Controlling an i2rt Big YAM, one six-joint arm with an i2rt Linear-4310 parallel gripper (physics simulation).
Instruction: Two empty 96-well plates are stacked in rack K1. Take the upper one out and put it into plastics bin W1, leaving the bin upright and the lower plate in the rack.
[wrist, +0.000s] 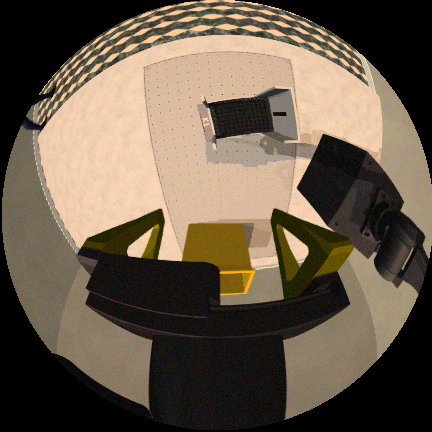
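Where they show: gripper, between the fingertips: (217, 214); arm's base, origin of its link: (378, 215).
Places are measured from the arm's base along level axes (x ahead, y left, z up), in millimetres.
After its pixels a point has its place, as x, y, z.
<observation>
Rack K1 (287, 127) @[266, -92, -103] stands on the perforated board in the upper middle of the wrist view, with a tall grey panel on its right and a low labelled end on its left. A black gridded 96-well plate (241, 117) @[337, -94, -177] lies in it; a second plate under it cannot be made out. A yellow bin (215, 245) @[364, 221, -129] with a bright orange rim shows low in the middle, past the fingers; no W1 label is readable. My gripper (217, 214) @[381, -8, 49] is open and empty, its two olive fingers wide apart. It is well away from the rack, which appears above the fingertips in the view.
The perforated board (175, 100) @[487, -132, -223] lies on the pale table (95, 150) @[763, -22, -236]. A large black block (332, 175) @[107, -21, -122] with dark jointed parts stands at the right, below and right of the rack. A checkered surface (215, 17) runs beyond the table's far edge.
</observation>
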